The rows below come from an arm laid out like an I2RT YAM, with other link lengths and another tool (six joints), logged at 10 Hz.
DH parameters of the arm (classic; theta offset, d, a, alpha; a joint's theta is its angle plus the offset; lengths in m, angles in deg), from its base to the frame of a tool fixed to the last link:
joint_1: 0 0.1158 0.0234 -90
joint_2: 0 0 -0.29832 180
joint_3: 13.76 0 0.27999 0
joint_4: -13.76 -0.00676 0.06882 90
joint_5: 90 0.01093 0 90
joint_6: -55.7 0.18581 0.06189 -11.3
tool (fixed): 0 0.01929 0 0
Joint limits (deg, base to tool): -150..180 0..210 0..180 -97..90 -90..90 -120..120
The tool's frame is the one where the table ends.
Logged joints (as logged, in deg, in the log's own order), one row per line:
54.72 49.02 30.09 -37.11 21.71 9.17
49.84 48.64 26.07 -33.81 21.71 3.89
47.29 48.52 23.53 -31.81 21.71 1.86
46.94 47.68 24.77 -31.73 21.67 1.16
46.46 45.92 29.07 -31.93 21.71 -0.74
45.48 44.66 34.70 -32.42 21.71 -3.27
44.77 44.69 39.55 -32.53 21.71 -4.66
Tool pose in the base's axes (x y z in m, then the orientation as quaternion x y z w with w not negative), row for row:
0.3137 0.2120 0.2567 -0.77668 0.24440 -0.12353 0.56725
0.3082 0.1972 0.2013 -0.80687 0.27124 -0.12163 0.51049
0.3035 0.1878 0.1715 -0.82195 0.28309 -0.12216 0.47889
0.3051 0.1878 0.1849 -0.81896 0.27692 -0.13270 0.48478
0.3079 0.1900 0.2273 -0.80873 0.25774 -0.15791 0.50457
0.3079 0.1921 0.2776 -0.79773 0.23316 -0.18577 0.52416
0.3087 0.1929 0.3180 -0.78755 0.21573 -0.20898 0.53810
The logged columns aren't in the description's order. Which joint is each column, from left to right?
Columns, left to right: joint_6, joint_2, joint_3, joint_5, joint_1, joint_4.
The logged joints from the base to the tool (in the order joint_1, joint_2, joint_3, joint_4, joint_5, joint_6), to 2 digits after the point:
21.71 49.02 30.09 9.17 -37.11 54.72
21.71 48.64 26.07 3.89 -33.81 49.84
21.71 48.52 23.53 1.86 -31.81 47.29
21.67 47.68 24.77 1.16 -31.73 46.94
21.71 45.92 29.07 -0.74 -31.93 46.46
21.71 44.66 34.70 -3.27 -32.42 45.48
21.71 44.69 39.55 -4.66 -32.53 44.77

